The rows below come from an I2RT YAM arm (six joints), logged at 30 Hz.
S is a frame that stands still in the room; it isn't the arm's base.
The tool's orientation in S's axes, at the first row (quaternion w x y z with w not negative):
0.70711 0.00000 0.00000 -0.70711
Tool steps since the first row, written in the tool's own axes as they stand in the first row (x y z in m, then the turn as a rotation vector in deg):
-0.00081 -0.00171 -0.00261 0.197 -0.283 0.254
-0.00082 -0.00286 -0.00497 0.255 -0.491 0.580
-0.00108 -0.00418 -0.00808 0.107 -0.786 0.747
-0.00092 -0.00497 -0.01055 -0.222 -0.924 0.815
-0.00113 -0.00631 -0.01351 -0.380 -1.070 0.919
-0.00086 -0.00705 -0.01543 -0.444 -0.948 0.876
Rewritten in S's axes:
-0.00171 0.00081 -0.00261 -0.283 -0.197 0.254
-0.00286 0.00082 -0.00497 -0.491 -0.255 0.580
-0.00418 0.00108 -0.00808 -0.786 -0.107 0.747
-0.00497 0.00092 -0.01055 -0.924 0.222 0.815
-0.00631 0.00113 -0.01351 -1.070 0.380 0.919
-0.00705 0.00086 -0.01543 -0.948 0.444 0.876

